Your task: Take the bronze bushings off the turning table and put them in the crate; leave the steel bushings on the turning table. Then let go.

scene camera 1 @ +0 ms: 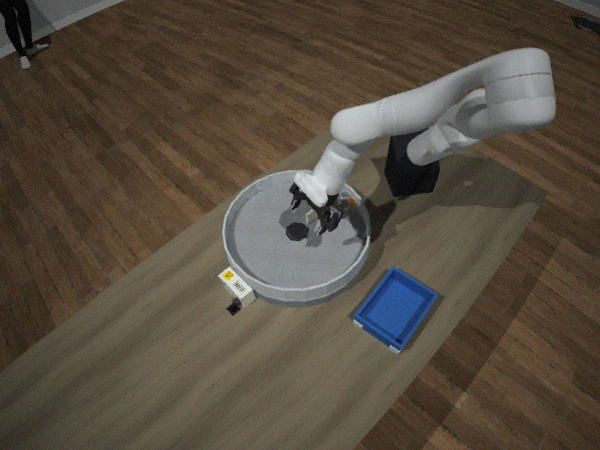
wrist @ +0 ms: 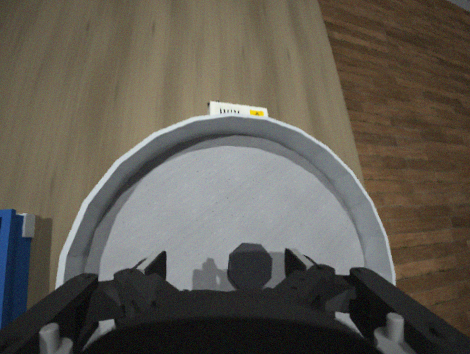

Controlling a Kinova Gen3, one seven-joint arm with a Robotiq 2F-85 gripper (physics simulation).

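Seen in the pictures: gripper, fingertip midpoint: (scene camera 1: 306, 220) (wrist: 226, 263); arm's base, origin of the base link: (scene camera 1: 420, 151).
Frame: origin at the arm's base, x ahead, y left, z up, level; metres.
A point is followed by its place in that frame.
Note:
The turning table (scene camera 1: 265, 255) {x 0.576, y 0.021, z -0.092 m} (wrist: 225, 190) {x 0.557, y 0.054, z -0.092 m} is a round grey tray with a raised rim. An orange-bronze bushing (scene camera 1: 352, 203) {x 0.263, y 0.002, z -0.087 m} shows on its far right part in the scene view; grey steel bushings (scene camera 1: 344, 196) {x 0.267, y -0.035, z -0.087 m} show partly beside it. The arm and gripper hide the rest of the group, so I cannot count them. No bushing shows in the wrist view. My gripper (scene camera 1: 307, 218) {x 0.464, y 0.068, z 0.045 m} (wrist: 226, 263) {x 0.464, y 0.068, z 0.045 m} is open and empty above the turning table, near its dark centre hub (scene camera 1: 297, 231) {x 0.460, y 0.004, z -0.083 m} (wrist: 250, 266) {x 0.460, y 0.002, z -0.084 m}. The blue crate (scene camera 1: 397, 307) {x 0.342, y 0.333, z -0.139 m} (wrist: 6, 270) {x 0.405, y 0.277, z -0.096 m} stands apart from the turning table; no bushing shows in it.
A pale divider (scene camera 1: 311, 217) {x 0.404, y -0.009, z -0.071 m} stands on the turning table, partly behind the gripper. A white labelled box (scene camera 1: 237, 287) {x 0.688, y 0.073, z -0.087 m} (wrist: 238, 108) {x 0.699, y 0.062, z -0.086 m} sits against the outer rim, with a small black part (scene camera 1: 233, 306) {x 0.721, y 0.100, z -0.123 m} beside it. The black arm base (scene camera 1: 411, 170) {x 0.055, y 0.027, z -0.033 m} stands on the wooden table (scene camera 1: 175, 350) {x 0.915, y 0.126, z -0.145 m}.

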